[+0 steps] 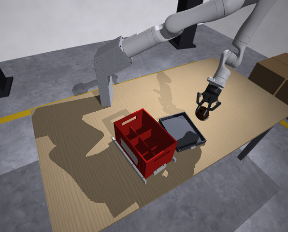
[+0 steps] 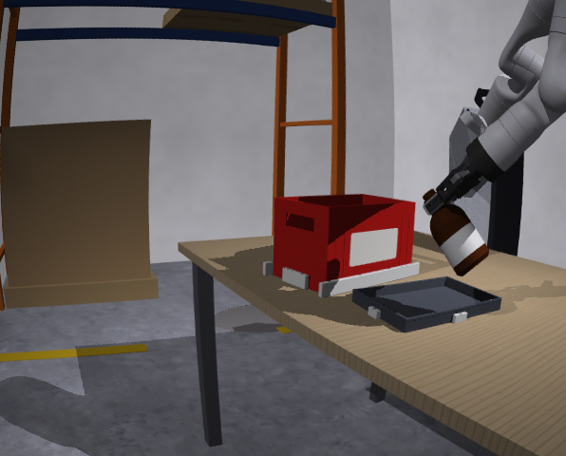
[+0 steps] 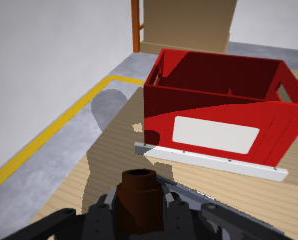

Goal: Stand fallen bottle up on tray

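Now: hand 2 cm past the brown bottle, 3 cm to the right of it and 4 cm above it. Round my hand: dark grey tray 4 cm behind, 5 cm to the right, 19 cm below; red crate 1 cm ahead, 33 cm to the right, 12 cm below.
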